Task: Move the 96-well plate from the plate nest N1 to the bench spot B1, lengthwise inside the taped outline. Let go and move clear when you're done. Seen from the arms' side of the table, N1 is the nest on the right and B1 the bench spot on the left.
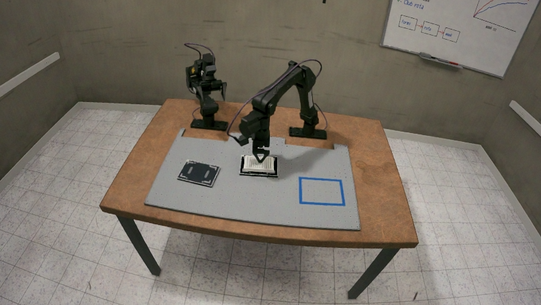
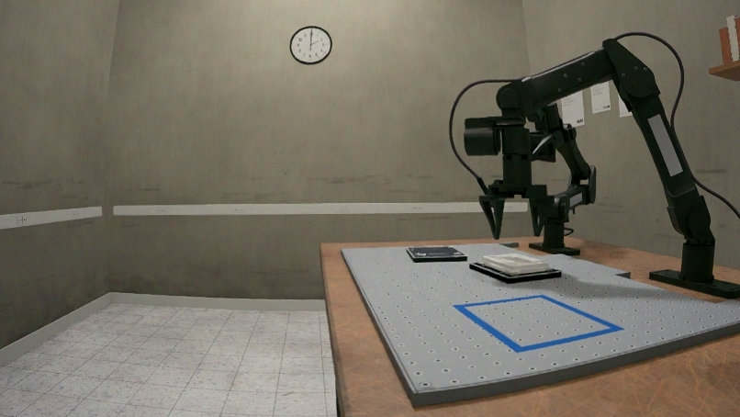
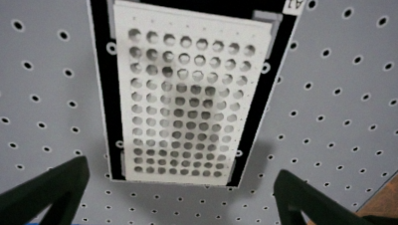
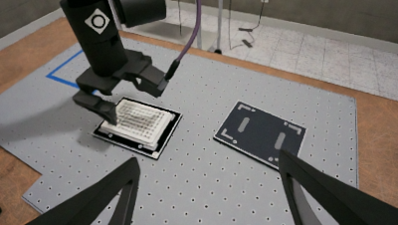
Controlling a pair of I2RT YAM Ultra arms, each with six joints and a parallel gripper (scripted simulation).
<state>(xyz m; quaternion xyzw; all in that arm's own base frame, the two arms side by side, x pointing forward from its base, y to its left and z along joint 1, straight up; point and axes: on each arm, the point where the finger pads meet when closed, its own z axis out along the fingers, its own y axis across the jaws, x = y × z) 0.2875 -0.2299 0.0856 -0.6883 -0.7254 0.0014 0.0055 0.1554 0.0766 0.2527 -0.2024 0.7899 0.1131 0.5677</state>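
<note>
Right now the white 96-well plate is 60 mm below my left hand.
</note>
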